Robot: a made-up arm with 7 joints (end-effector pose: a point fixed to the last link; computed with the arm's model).
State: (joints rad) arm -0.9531 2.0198 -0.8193 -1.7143 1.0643 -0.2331 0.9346
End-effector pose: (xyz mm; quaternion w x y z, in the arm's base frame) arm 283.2 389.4 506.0 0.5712 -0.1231 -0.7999 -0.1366
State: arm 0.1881 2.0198 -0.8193 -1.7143 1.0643 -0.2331 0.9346
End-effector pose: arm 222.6 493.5 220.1 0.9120 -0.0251 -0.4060 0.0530
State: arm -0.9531 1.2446 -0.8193 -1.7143 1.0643 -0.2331 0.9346
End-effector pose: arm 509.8 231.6 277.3 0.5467 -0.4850 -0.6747 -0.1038
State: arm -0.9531 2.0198 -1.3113 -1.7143 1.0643 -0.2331 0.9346
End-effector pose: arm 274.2 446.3 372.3 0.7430 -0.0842 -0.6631 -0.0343
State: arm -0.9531 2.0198 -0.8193 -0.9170 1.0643 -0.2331 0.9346
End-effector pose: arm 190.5 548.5 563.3 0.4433 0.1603 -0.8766 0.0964
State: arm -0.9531 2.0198 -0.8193 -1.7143 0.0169 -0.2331 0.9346
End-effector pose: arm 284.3 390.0 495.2 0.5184 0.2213 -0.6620 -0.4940
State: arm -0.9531 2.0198 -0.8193 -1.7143 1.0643 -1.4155 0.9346
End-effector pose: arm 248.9 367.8 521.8 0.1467 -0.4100 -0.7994 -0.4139
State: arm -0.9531 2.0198 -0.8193 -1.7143 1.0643 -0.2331 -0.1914
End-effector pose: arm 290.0 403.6 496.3 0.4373 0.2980 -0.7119 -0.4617
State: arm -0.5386 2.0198 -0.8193 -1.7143 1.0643 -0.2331 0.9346
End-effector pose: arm 302.8 429.3 396.5 0.7233 -0.0905 -0.6810 -0.0697
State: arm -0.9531 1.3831 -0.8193 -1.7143 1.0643 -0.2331 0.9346
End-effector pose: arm 481.0 276.6 315.4 0.5573 -0.4241 -0.7051 -0.1110
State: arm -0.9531 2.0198 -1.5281 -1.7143 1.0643 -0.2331 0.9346
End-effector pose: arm 248.0 467.7 317.1 0.8050 -0.0654 -0.5895 0.0118
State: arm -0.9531 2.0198 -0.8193 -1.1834 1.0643 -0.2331 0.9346
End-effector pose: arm 236.1 502.9 549.6 0.4951 0.0663 -0.8661 0.0184
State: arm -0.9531 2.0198 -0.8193 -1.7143 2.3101 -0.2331 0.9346
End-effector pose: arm 283.9 400.6 512.0 0.4363 -0.4824 -0.6855 0.3273
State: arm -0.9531 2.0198 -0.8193 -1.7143 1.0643 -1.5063 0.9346
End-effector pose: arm 245.4 367.7 521.8 0.1099 -0.4273 -0.7875 -0.4303
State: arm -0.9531 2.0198 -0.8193 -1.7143 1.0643 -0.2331 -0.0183
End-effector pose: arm 289.1 400.8 496.5 0.4683 0.2361 -0.7412 -0.4189
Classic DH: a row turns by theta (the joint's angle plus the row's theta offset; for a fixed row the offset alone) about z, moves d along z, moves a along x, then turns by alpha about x. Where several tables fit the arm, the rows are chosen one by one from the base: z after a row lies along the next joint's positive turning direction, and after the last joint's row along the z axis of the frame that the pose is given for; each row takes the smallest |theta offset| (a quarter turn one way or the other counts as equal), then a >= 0, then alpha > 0; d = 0 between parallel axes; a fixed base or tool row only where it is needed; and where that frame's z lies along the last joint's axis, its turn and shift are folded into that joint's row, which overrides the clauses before.
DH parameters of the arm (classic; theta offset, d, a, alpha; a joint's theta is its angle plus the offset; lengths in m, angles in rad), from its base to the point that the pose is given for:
base (fixed): 0 0.2526 0.0159 -1.2217
joint 1: 1.5708 -0.001 0.0187 1.5708
joint 2: 1.2217 0.0252 0.0245 -1.5708
joint 3: -1.5708 -0.4312 0.0502 -1.5708
joint 4: 0 0.0071 -0.0487 1.5708
joint 5: 0 -0.2064 0.004 -1.5708
joint 6: 0 0.013 -0.0111 1.5708
joint 7: 0.8388 0.0079 -0.0164 -0.1183
tool (fixed): -0.8676 -0.0472 0 0

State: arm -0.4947 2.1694 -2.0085 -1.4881 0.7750 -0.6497 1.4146
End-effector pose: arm 22.6 544.9 289.3 0.9151 -0.0028 -0.3254 0.2380
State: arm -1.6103 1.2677 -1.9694 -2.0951 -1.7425 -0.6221 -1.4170
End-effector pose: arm 429.6 134.1 227.3 0.9514 -0.1642 -0.1303 0.2255
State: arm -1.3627 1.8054 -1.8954 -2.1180 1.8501 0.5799 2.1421
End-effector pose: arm 297.7 352.5 235.5 0.6234 -0.1757 -0.0051 0.7619
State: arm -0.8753 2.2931 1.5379 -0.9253 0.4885 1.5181 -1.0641
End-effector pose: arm -240.0 387.9 662.6 0.4654 0.5568 -0.6802 0.1039
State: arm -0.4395 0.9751 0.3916 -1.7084 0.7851 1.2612 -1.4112
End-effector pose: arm 404.0 427.5 186.1 0.6378 0.3581 -0.3563 -0.5814
